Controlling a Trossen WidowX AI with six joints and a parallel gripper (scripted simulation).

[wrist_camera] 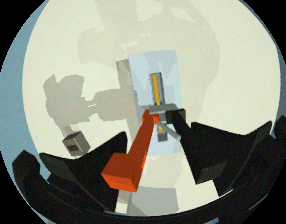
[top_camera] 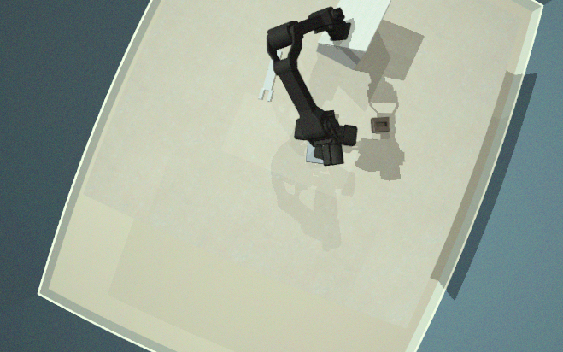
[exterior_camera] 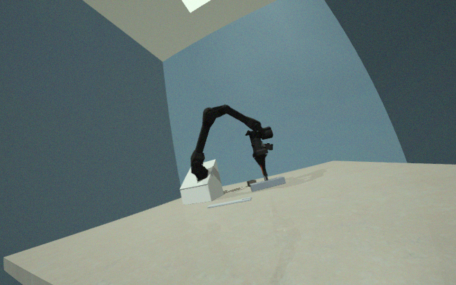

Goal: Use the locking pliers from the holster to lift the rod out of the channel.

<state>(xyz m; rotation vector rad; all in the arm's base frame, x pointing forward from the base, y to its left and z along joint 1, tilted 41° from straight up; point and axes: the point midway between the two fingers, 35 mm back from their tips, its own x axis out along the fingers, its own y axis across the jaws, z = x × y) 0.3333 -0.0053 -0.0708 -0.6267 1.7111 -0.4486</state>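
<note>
Now: the orange handle 2 cm to the left of my gripper tip. The rest, counted from my gripper tip: grey channel block: 1 cm to the right, 8 cm below; thin yellow rod: 1 cm to the right, 9 cm below; holster: 11 cm behind, 19 cm to the left, 9 cm below.
</note>
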